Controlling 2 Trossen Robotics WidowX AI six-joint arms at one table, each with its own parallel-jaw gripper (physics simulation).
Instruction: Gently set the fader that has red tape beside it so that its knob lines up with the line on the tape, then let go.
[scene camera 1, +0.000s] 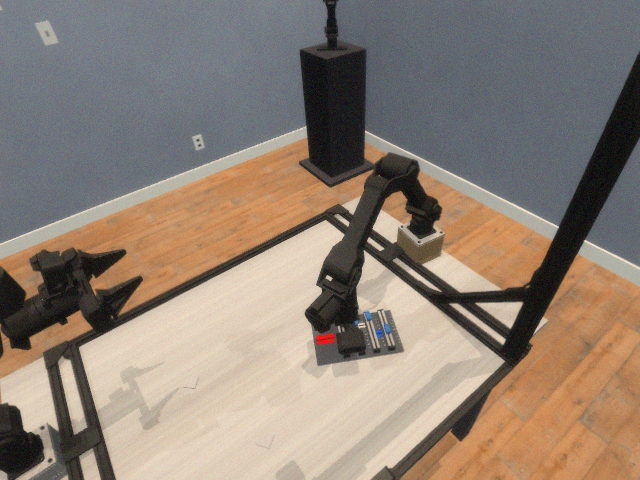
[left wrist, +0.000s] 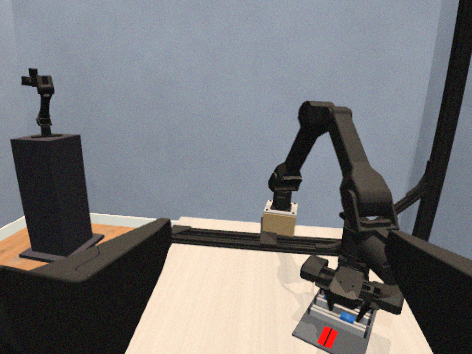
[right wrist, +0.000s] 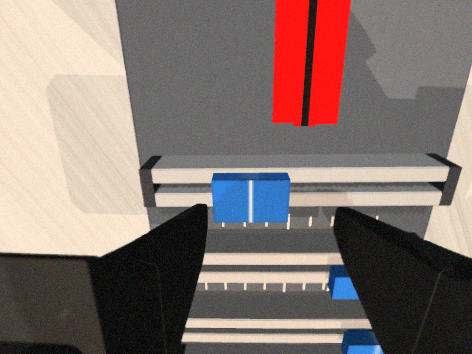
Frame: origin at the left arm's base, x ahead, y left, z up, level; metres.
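Seen in the pictures: left gripper, between the fingertips: (scene camera 1: 133, 263) (left wrist: 278, 235); right gripper, between the fingertips: (left wrist: 344, 315) (right wrist: 270, 216); left arm's base, origin of its link: (scene camera 1: 24, 457); right arm's base, origin of its link: (scene camera 1: 421, 229) (left wrist: 281, 206).
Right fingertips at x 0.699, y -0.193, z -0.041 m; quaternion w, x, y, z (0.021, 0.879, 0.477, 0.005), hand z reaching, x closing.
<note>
Pixels of each thing's top centre, then the offset from my right fingertips to it. "*": a spot on its surface instead. Level surfaces: height alone.
- red tape, a spot on its surface: (right wrist: 290, 65) (left wrist: 331, 337) (scene camera 1: 326, 341) * 0.043 m back, 0.034 m left, 0.015 m down
- dark fader panel, a spot on its surface: (right wrist: 200, 75) (scene camera 1: 329, 352) * 0.058 m back, 0.004 m left, 0.016 m down
- fader with a blue knob, centre of its top: (right wrist: 250, 202) (left wrist: 347, 316) 0.015 m back, 0.001 m right, 0.011 m up
- pale table, height of its surface: 0.022 m down
The red tape (scene camera 1: 325, 342) (left wrist: 323, 336) (right wrist: 290, 65) with its black line lies on the dark fader panel (scene camera 1: 325, 356) (right wrist: 200, 75). Beside its end is a fader with a blue knob (left wrist: 348, 317) (right wrist: 232, 202). In the right wrist view the knob's white line stands left of the tape's line. My right gripper (left wrist: 344, 315) (right wrist: 270, 216) is partly open, its fingers on either side of the knob, the left-hand finger in the picture closer to it; neither grips it. The arm hides this knob in the scene view. My left gripper (scene camera 1: 132, 265) is open and empty, high over the table's far left end.
More faders lie parallel below in the right wrist view, with blue knobs (right wrist: 343, 286) near and partly behind the right-hand finger. The panel lies on the pale table (scene camera 1: 232, 330), edged by black rails. A black post (scene camera 1: 566, 222) rises at the right corner.
</note>
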